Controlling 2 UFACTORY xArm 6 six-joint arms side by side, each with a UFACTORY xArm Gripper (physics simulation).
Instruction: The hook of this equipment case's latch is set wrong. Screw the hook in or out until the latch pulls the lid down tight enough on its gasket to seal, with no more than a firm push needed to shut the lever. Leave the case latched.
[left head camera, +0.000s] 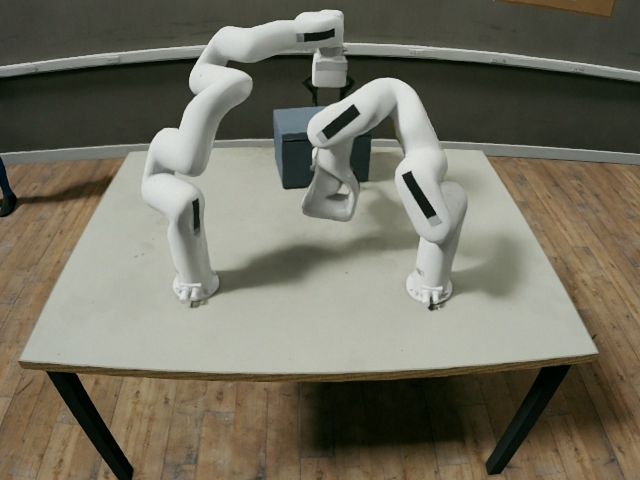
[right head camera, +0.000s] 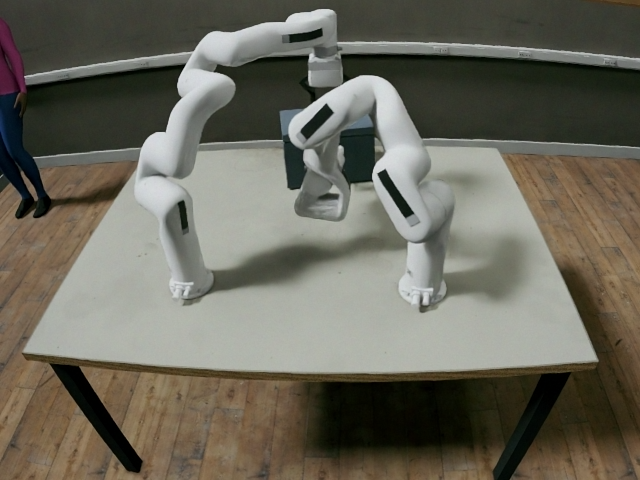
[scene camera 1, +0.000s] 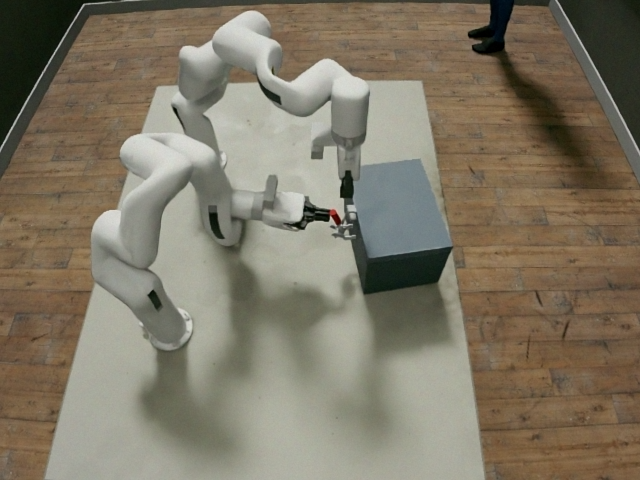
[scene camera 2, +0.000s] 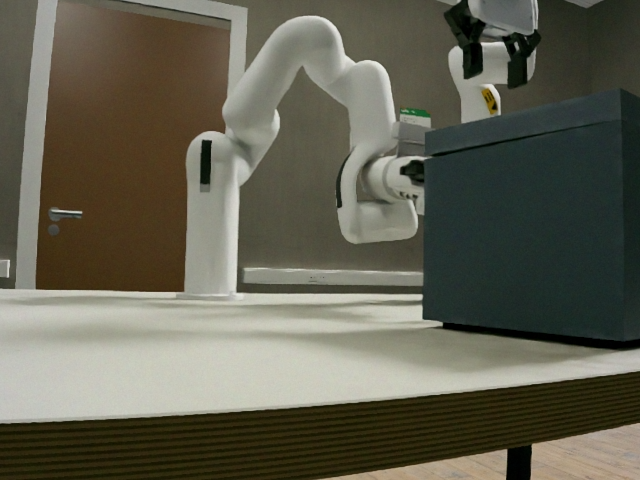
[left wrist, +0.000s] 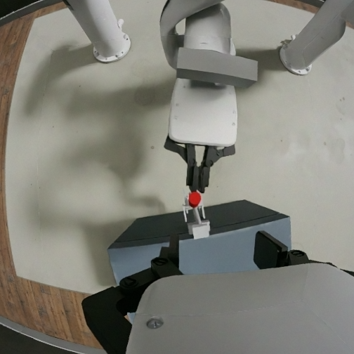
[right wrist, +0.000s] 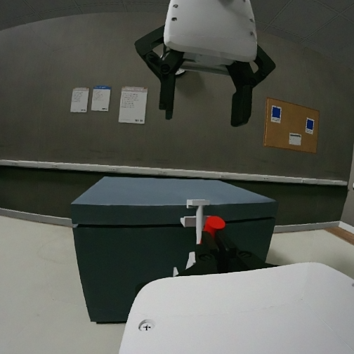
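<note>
The blue-grey case stands with its lid down; a dark seam runs below the lid. The latch's red lever sticks out from the front, tilted upward. The pale hook reaches up to the catch at the lid edge; whether it bears on it I cannot tell. My right gripper is shut, fingertips close against the lever, which is not between them. My left gripper is open and empty above the case front.
The case stands near the far edge of the pale table. My right forearm crosses in front of the case in the head views. My left arm arches above and behind it. A person stands on the floor beyond the table.
</note>
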